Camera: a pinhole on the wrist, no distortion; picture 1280 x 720 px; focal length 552.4 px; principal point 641.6 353.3 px. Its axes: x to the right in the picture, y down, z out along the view. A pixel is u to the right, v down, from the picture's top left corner.
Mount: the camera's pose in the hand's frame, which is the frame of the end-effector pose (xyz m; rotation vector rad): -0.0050 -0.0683 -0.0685 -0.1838 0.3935 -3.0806
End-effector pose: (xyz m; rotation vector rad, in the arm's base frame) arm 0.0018 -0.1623 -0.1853 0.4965 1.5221 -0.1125
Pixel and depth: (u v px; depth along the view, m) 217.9 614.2 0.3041
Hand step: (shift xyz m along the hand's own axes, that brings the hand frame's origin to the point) 0.2655 -0.2723 0.1611
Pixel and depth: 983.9 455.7 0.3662
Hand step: -0.1849 -0.2353 0.2920
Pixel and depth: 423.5 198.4 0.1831
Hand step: 0.0881 -0.0609 0.1122
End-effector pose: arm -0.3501 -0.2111 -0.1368 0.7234 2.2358 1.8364
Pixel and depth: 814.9 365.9 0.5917
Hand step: -0.1175 -0.2369 0.5177
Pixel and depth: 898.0 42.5 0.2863
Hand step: -0.1048 0.0104 0.2623
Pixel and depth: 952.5 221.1 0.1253
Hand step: -0.0603 -0.0736 0.0675
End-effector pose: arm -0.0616 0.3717 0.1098 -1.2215 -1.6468 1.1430
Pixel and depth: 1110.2 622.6 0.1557
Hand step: -0.1161 -0.1864 0.0769
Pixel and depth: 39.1 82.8 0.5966
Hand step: 0.7085 0.0954 0.5049
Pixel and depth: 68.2 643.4 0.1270
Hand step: 0.1422 -0.1585 0.0218
